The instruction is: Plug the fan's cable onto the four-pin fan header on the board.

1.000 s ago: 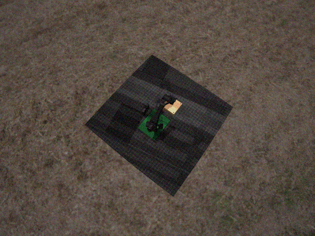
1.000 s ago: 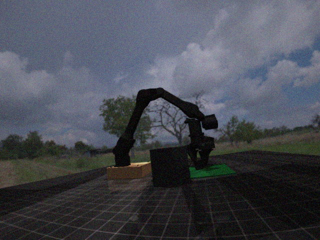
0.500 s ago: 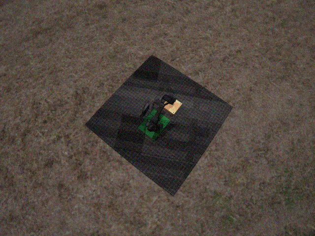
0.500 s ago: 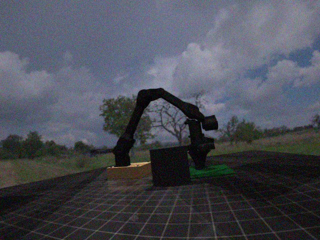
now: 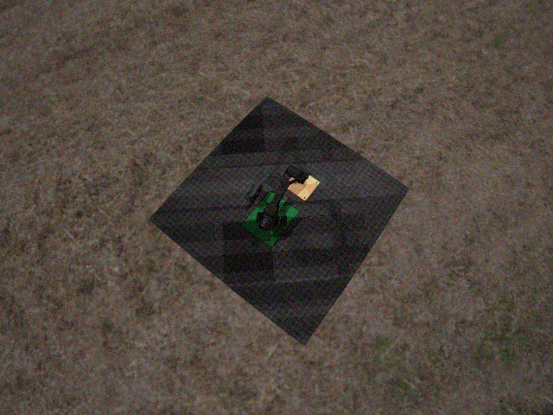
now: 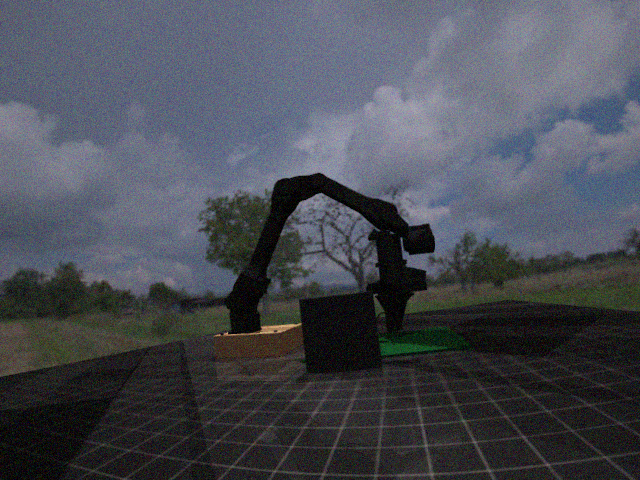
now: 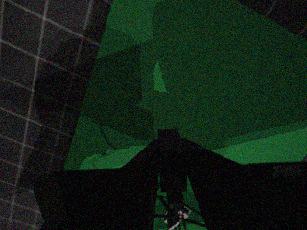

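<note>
My gripper tip is now 110 mm past the pale four-pin fan header, 60 mm to the left of it and 30 mm above it. The rest, counted from my gripper tip: black fan plug (10 mm behind, 10 mm above); black fan (100 mm behind, 190 mm to the right, 20 mm above); green board (30 mm behind, 30 mm to the right, 50 mm below).
</note>
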